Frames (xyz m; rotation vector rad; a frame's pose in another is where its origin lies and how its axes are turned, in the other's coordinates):
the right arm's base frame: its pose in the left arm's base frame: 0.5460 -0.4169 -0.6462 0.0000 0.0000 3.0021
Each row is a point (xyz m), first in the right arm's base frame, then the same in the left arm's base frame.
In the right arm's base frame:
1: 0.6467 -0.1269 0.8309
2: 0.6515 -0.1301 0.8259
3: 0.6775 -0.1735 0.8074
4: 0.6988 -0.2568 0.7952
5: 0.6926 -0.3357 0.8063
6: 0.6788 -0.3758 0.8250
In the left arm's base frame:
1: -0.0768 -0.2013 0.1847
2: -0.0811 -0.1975 0.1797
3: -0.1008 -0.1509 0.1612
4: -0.1103 -0.0654 0.1490
5: -0.0932 0.0118 0.1601
6: -0.0740 0.0496 0.1788

